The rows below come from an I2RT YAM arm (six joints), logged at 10 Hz.
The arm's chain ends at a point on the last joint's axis. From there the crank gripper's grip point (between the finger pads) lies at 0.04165 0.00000 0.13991 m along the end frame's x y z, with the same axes.
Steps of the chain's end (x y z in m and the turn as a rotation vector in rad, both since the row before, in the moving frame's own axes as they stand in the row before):
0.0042 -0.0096 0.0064 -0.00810 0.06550 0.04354
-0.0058 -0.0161 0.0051 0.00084 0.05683 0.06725
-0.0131 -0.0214 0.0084 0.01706 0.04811 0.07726
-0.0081 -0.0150 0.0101 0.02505 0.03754 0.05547
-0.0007 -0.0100 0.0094 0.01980 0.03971 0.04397
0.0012 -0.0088 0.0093 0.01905 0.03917 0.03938
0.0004 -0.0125 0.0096 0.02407 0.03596 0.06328
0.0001 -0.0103 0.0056 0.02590 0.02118 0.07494
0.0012 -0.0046 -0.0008 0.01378 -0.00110 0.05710
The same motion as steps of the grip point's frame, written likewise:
0.0132 -0.0065 0.0034 -0.00810 0.06550 0.04354
0.0020 -0.0132 0.0025 0.00084 0.05683 0.06725
-0.0065 -0.0203 0.0062 0.01706 0.04811 0.07726
-0.0028 -0.0160 0.0084 0.02505 0.03754 0.05547
0.0048 -0.0108 0.0076 0.01980 0.03971 0.04397
0.0067 -0.0097 0.0076 0.01905 0.03917 0.03938
0.0054 -0.0131 0.0080 0.02407 0.03596 0.06328
0.0031 -0.0107 0.0047 0.02590 0.02118 0.07494
0.0010 -0.0042 -0.0008 0.01378 -0.00110 0.05710

